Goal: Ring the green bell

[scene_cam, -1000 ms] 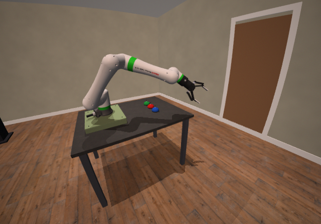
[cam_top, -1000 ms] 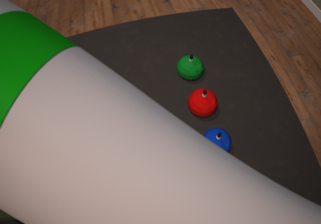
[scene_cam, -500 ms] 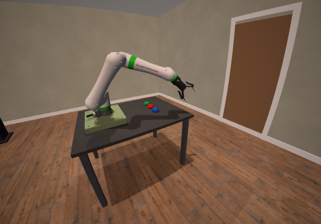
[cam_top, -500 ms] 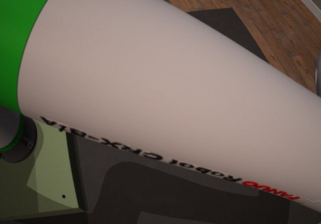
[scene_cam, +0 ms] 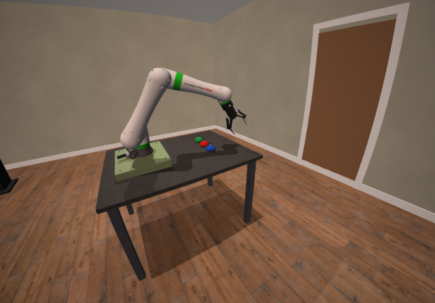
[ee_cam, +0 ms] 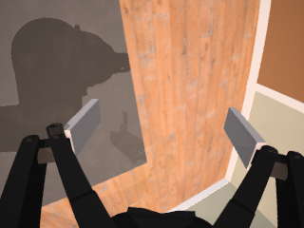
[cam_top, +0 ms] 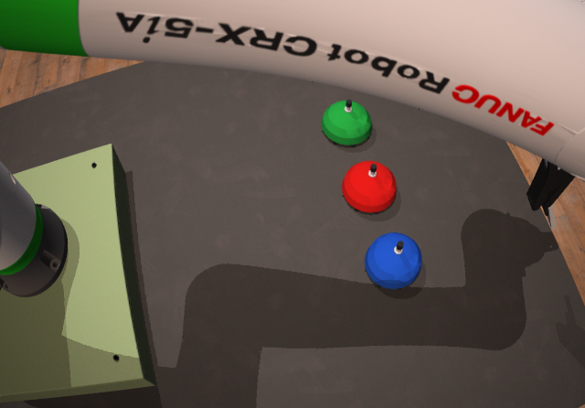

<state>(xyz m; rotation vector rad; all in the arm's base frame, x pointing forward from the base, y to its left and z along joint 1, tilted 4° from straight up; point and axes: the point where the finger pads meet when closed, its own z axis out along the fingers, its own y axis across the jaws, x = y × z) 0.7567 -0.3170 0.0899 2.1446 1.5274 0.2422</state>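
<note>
Now: the green bell 360 mm to the left of my hand, 200 mm behind it and 130 mm below it. From my hand the other things lie so: red bell 240 mm to the left, 220 mm behind, 130 mm below; then blue bell 250 mm behind, 130 mm below, 110 mm to the left.
</note>
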